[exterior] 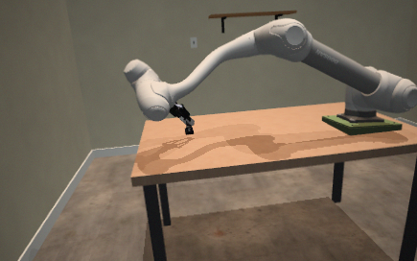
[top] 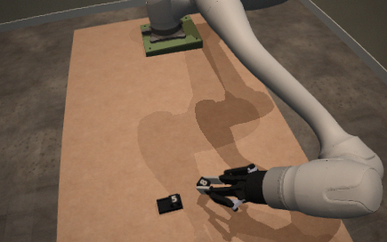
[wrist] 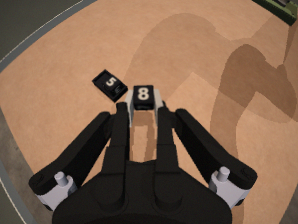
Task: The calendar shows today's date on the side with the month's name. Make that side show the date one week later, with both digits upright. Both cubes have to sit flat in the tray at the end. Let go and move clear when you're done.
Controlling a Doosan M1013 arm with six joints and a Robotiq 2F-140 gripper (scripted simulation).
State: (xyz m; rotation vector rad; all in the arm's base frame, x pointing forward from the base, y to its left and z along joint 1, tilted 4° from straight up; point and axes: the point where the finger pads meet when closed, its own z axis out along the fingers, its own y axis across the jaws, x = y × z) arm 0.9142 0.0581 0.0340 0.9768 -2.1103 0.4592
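My hand is 1 cm past the black cube, 2 cm to the left of it and 2 cm above it.
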